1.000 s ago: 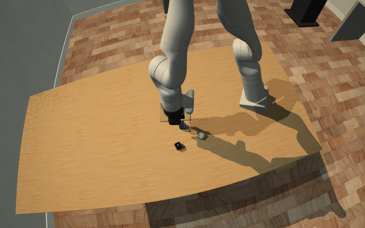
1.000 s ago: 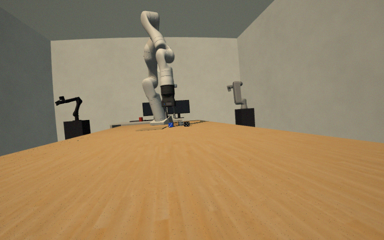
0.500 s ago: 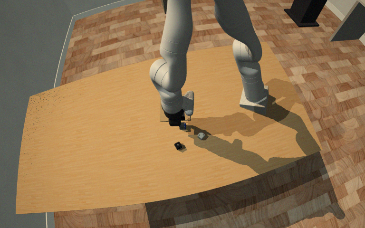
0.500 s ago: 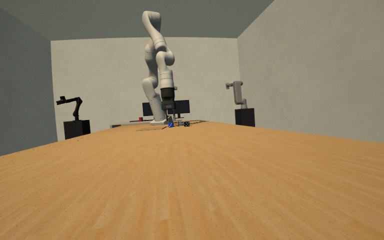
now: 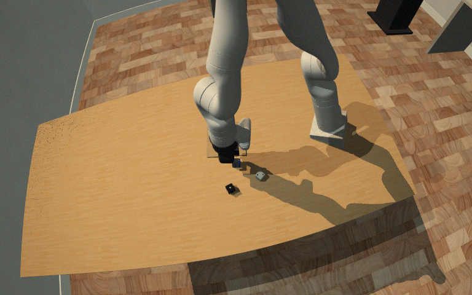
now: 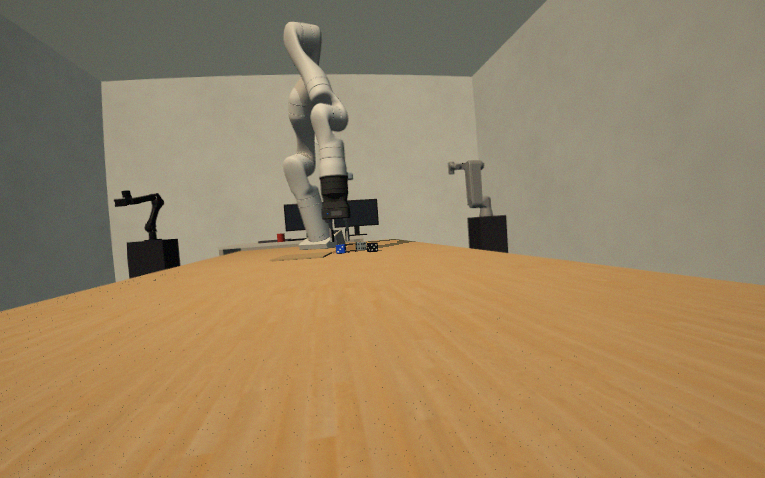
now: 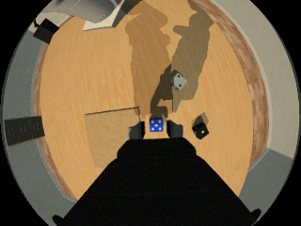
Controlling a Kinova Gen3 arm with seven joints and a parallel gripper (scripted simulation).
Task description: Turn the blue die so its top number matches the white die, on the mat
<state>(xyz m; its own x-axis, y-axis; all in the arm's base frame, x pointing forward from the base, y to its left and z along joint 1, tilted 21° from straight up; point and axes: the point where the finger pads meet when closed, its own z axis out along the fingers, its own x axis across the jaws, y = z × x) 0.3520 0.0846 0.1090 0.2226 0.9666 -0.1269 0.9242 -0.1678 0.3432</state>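
Now: hand 40 mm above the blue die. From my hand the other things lie so: tan mat: 20 mm ahead, 110 mm to the right, 50 mm below; then black die: 40 mm ahead, 90 mm to the left, 40 mm below; then white die: 70 mm behind, 70 mm to the left, 40 mm below.
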